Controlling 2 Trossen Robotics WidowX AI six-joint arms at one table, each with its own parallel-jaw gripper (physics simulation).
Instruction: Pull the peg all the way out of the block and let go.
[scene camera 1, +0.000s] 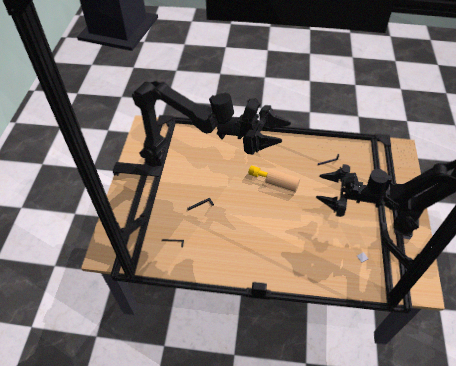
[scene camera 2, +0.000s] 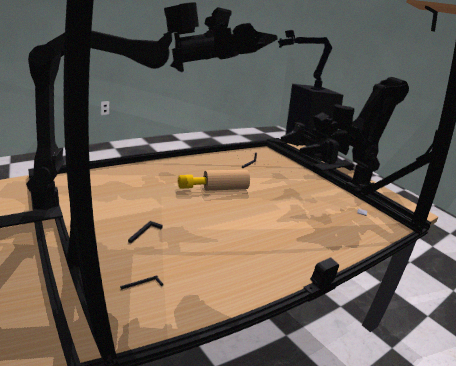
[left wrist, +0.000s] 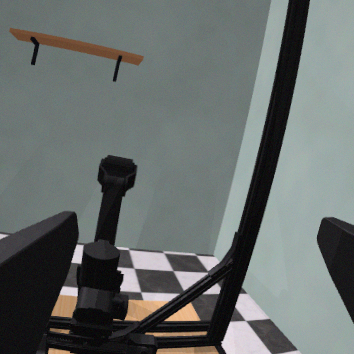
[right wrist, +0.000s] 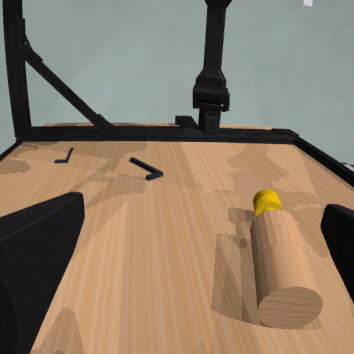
Observation:
My left gripper is open and holds nothing. My right gripper is open and holds nothing. Also in view: a wooden cylinder block.
My left gripper shows as well in scene camera 1 and in the left wrist view. My right gripper also shows in scene camera 1 and in the right wrist view.

